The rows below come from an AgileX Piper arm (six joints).
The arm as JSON. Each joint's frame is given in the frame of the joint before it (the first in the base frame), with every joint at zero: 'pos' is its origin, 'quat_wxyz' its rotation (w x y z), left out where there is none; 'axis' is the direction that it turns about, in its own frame. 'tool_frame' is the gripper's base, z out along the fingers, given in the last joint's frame.
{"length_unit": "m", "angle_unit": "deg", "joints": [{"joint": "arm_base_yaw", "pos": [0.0, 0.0, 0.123], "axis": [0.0, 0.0, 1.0]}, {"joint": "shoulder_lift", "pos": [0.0, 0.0, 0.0], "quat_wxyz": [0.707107, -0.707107, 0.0, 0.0], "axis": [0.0, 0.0, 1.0]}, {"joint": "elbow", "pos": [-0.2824, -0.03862, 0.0], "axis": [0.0, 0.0, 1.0]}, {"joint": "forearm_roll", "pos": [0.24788, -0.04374, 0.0], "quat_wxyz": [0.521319, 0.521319, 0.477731, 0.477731], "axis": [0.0, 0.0, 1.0]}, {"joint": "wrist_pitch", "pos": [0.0, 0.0, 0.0], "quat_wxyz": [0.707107, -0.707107, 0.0, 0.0], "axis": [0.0, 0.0, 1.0]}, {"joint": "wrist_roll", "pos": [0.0, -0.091, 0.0], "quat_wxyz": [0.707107, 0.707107, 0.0, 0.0], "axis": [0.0, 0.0, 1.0]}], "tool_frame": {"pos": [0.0, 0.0, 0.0]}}
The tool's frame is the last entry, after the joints.
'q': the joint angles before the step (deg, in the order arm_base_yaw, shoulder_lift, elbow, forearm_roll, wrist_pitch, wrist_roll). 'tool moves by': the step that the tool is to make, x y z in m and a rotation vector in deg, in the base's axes. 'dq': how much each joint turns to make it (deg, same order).
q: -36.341 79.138 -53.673 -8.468 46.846 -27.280
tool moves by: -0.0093 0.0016 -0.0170 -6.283 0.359 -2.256
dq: 1.273 -1.252 6.076 -11.084 -6.685 10.379
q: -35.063 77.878 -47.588 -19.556 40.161 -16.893
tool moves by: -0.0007 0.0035 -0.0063 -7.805 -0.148 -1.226
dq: 3.277 -0.617 3.587 -15.796 -3.394 15.370
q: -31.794 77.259 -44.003 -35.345 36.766 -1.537
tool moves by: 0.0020 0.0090 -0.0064 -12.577 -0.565 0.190
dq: 6.084 -0.263 5.069 -27.061 0.500 25.834
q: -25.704 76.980 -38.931 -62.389 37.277 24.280
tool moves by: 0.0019 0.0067 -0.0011 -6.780 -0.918 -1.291
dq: 4.044 0.434 2.088 -12.069 4.951 13.287
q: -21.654 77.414 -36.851 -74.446 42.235 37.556
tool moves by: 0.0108 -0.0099 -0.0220 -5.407 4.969 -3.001
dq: 0.803 7.779 0.018 -9.216 6.198 9.004
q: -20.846 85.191 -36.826 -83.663 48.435 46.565
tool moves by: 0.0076 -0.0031 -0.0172 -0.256 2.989 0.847
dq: 0.081 4.483 -0.010 -3.044 0.244 2.397
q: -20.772 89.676 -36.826 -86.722 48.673 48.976
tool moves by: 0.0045 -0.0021 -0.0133 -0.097 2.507 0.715
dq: -0.005 3.300 0.013 -2.072 0.238 1.348
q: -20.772 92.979 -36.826 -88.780 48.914 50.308
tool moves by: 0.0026 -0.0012 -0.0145 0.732 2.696 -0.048
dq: 0.014 3.266 -0.003 -0.537 0.246 0.644
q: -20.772 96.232 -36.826 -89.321 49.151 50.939
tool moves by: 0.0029 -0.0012 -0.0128 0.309 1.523 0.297
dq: -0.012 2.972 0.006 -1.645 0.038 1.909
